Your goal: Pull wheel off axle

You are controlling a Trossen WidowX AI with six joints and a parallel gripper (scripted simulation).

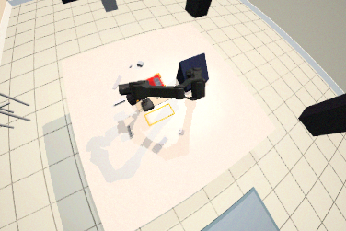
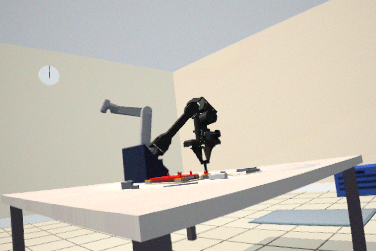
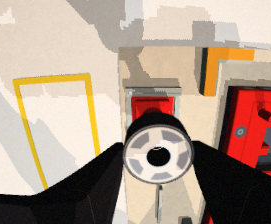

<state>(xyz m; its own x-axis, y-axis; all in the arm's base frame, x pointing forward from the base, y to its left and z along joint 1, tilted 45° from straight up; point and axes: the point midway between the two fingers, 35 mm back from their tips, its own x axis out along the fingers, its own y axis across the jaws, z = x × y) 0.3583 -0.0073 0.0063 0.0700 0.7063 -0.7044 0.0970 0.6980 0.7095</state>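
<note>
Now: gripper tip 3 cm above the upright axle. Round my gripper tip: dark wheel (right at my gripper tip).
</note>
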